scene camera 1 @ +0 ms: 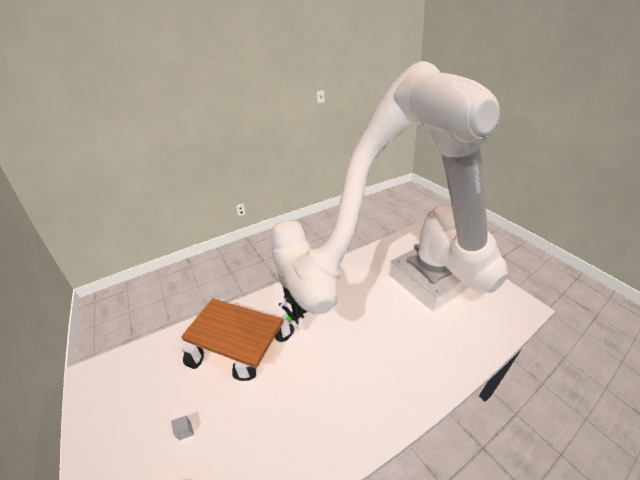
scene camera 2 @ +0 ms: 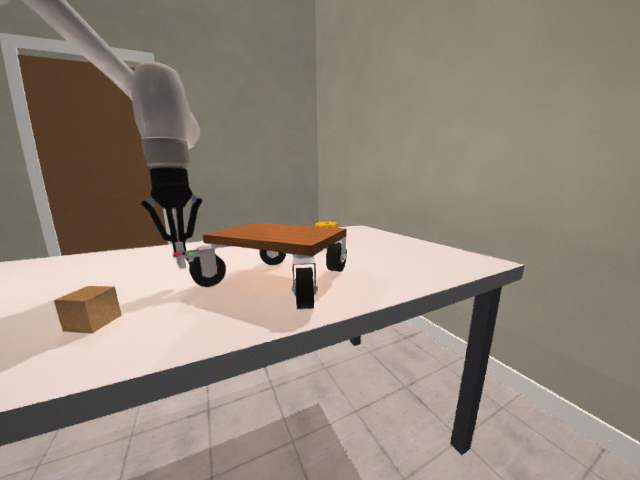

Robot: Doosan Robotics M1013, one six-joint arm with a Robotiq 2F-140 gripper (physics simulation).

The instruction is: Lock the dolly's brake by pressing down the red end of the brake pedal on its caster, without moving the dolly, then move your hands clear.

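Pixels of known places: gripper, fingertip midpoint: (scene camera 1: 299, 327) (scene camera 2: 182, 267); arm's base, origin of the base link: (scene camera 1: 434, 265).
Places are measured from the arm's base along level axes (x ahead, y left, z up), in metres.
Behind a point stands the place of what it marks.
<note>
The dolly (scene camera 1: 232, 330) @[x 0.861, y -0.035, z 0.037 m] (scene camera 2: 273, 236) @[x 0.843, y -0.106, z 0.037 m] has a brown wooden deck and stands on black-wheeled casters. The caster (scene camera 1: 283, 330) @[x 0.693, y -0.001, z -0.018 m] (scene camera 2: 207, 267) @[x 0.692, y -0.046, z -0.036 m] nearest the arm carries the brake pedal. The pedal's green end (scene camera 1: 288, 318) @[x 0.660, y -0.031, z 0.000 m] (scene camera 2: 191, 253) @[x 0.660, y -0.034, z -0.001 m] is on the wheel side, and its red end (scene camera 2: 176, 254) @[x 0.630, y -0.043, z 0.002 m] sticks outward; the pedal looks nearly level. In scene camera 1 the red end is hidden. My gripper (scene camera 1: 300, 322) @[x 0.631, y -0.004, z -0.041 m] (scene camera 2: 180, 262) @[x 0.631, y -0.004, z -0.041 m] is shut and empty, pointing down. In scene camera 2 its fingertips overlap the red end and reach slightly below it, seemingly behind it; contact cannot be told.
A grey block (scene camera 1: 181, 427) @[x 1.107, y 0.199, z -0.040 m] lies on the white table (scene camera 1: 361, 382) @[x 0.534, y 0.272, z -0.088 m] (scene camera 2: 248, 320) @[x 0.768, y -0.232, z -0.088 m]. In scene camera 2 a brown block (scene camera 2: 87, 308) @[x 0.512, y -0.180, z -0.042 m] lies toward the left front, and a yellow object (scene camera 2: 326, 224) @[x 1.165, y 0.367, z -0.026 m] stands behind the dolly. My arm's base (scene camera 1: 431, 284) @[x 0.094, y 0.086, z 0.000 m] is at the table's other end.
</note>
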